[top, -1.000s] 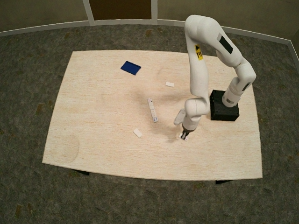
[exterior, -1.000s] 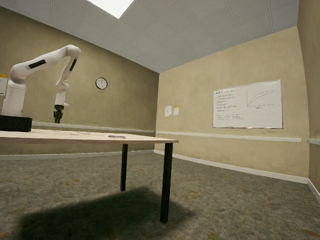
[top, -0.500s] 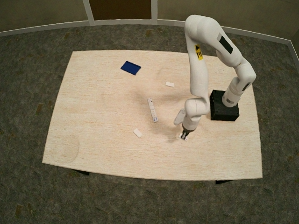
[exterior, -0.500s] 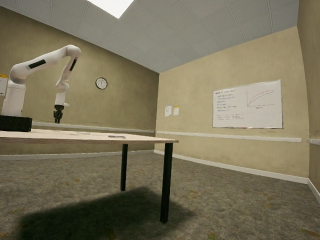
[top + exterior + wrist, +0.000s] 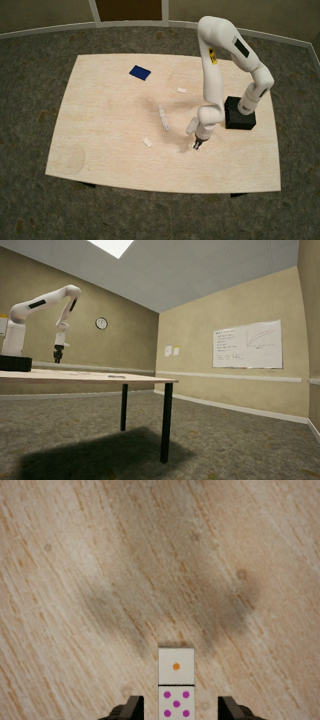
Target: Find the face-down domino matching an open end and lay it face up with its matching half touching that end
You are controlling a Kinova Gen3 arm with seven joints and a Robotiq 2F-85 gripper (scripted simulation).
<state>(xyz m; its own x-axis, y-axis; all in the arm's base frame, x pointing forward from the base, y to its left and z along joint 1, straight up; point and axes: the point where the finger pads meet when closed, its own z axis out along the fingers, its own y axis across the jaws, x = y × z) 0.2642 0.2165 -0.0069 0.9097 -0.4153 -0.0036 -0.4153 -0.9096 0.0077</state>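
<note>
Now: hand 8 cm above the white domino.
</note>
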